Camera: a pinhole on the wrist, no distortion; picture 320 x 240 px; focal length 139.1 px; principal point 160.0 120.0 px. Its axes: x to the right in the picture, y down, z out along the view. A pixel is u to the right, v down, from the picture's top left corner.
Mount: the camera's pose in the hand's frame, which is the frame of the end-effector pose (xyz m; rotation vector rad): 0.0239 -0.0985 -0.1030 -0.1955 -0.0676 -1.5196
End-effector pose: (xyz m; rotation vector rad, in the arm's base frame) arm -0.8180 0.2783 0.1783 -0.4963 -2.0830 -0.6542
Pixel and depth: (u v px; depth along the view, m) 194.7 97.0 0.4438
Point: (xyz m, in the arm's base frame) -1.1130 0.3913 -0.0373
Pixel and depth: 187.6 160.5 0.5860
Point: -1.3094 0.5135 0.1249
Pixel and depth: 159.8 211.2 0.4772
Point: -1.2338 0.5218 0.3248
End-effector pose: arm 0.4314 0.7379 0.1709 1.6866 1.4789 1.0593
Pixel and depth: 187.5 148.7 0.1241
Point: 0.4055 0.8137 0.0827
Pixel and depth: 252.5 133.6 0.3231
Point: 0.5362 0.8770 -0.1514
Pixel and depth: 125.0 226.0 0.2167
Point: 0.5151 0.9412 0.1603
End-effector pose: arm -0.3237 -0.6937 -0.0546 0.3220 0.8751 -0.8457
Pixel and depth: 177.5 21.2 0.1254
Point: -0.3997 -0.7448 0.0143
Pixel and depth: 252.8 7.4 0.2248
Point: -0.4484 -0.8535 0.1637
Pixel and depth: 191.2 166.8 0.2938
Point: -0.2530 -0.9475 -0.0452
